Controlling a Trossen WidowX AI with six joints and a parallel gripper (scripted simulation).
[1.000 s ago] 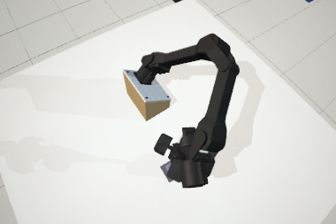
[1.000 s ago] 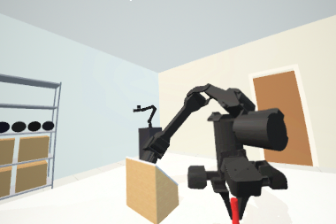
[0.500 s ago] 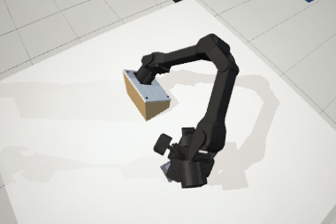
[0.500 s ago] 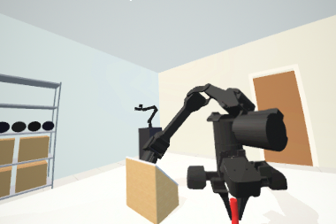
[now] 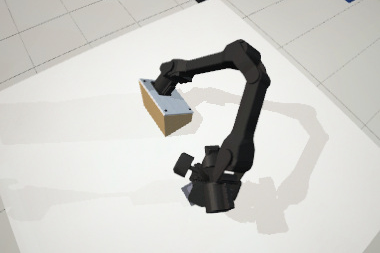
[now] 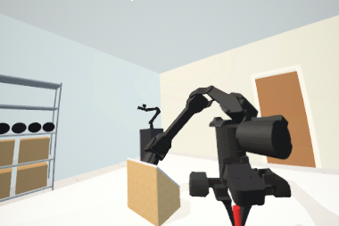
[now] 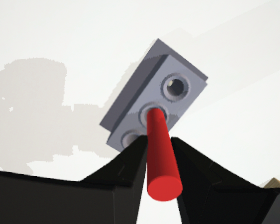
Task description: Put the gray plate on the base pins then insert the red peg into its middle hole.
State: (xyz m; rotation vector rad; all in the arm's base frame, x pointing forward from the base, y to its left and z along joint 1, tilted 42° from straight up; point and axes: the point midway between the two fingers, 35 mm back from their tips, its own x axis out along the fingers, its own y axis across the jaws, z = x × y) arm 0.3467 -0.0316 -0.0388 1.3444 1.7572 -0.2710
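My gripper tip is 60 mm above the gray plate. The rest, counted from my gripper tip: red peg (right at my gripper tip); flat gray base (90 mm below).
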